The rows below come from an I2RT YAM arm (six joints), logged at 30 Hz.
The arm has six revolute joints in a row. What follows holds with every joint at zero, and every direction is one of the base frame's.
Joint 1 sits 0.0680 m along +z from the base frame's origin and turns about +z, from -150.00 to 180.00 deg.
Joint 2 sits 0.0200 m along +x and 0.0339 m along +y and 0.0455 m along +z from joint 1 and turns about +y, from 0.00 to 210.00 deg.
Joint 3 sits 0.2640 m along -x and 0.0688 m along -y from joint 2 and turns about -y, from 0.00 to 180.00 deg.
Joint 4 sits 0.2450 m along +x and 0.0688 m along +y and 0.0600 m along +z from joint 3 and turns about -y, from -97.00 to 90.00 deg.
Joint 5 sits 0.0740 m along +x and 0.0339 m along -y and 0.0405 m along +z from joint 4 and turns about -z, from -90.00 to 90.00 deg.
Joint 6 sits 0.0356 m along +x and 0.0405 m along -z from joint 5 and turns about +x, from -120.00 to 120.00 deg.
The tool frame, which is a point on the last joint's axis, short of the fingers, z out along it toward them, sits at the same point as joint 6; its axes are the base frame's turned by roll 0.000, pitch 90.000 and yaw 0.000 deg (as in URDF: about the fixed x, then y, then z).
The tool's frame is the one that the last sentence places.
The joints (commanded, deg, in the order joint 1, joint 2, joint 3, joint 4, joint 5, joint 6), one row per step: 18.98 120.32 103.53 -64.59 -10.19 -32.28; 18.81 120.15 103.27 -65.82 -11.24 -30.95; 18.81 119.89 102.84 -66.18 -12.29 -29.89; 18.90 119.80 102.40 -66.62 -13.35 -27.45; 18.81 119.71 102.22 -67.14 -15.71 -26.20; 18.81 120.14 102.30 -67.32 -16.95 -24.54; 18.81 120.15 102.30 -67.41 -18.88 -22.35; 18.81 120.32 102.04 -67.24 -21.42 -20.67; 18.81 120.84 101.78 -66.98 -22.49 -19.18; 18.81 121.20 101.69 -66.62 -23.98 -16.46; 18.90 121.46 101.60 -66.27 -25.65 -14.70
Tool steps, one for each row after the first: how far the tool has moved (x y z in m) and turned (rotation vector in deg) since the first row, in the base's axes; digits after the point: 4 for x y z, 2 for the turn. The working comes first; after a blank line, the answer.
Tool pose at each row, in the base's axes (x y z in m, rotation vector in deg; the steps are taken from these numbers as rounded here): 0.3965 0.1430 0.2203 -74.45 152.55 13.55; 0.3937 0.1414 0.2200 -72.86 154.57 15.57; 0.3915 0.1414 0.2199 -71.59 155.55 17.37; 0.3893 0.1420 0.2185 -68.65 157.70 19.40; 0.3875 0.1422 0.2186 -66.91 158.59 23.18; 0.3879 0.1431 0.2162 -64.73 159.92 25.31; 0.3873 0.1441 0.2165 -61.72 160.99 28.43; 0.3868 0.1455 0.2147 -59.37 161.67 32.46; 0.3874 0.1463 0.2102 -57.32 162.88 34.31; 0.3881 0.1475 0.2078 -53.54 164.32 36.81; 0.3883 0.1492 0.2060 -51.19 164.94 39.50

-0.0028 -0.0016 -0.0003 0.65 1.88 -1.32; -0.0050 -0.0016 -0.0004 1.52 2.97 -2.21; -0.0072 -0.0010 -0.0018 2.35 4.64 -4.37; -0.0090 -0.0008 -0.0017 4.37 6.37 -5.38; -0.0086 0.0001 -0.0041 5.37 7.74 -6.85; -0.0092 0.0011 -0.0038 7.15 9.17 -8.72; -0.0097 0.0025 -0.0056 9.37 10.92 -10.01; -0.0091 0.0033 -0.0101 10.14 12.27 -11.35; -0.0084 0.0045 -0.0125 11.43 13.80 -13.75; -0.0082 0.0062 -0.0143 12.88 15.12 -15.10
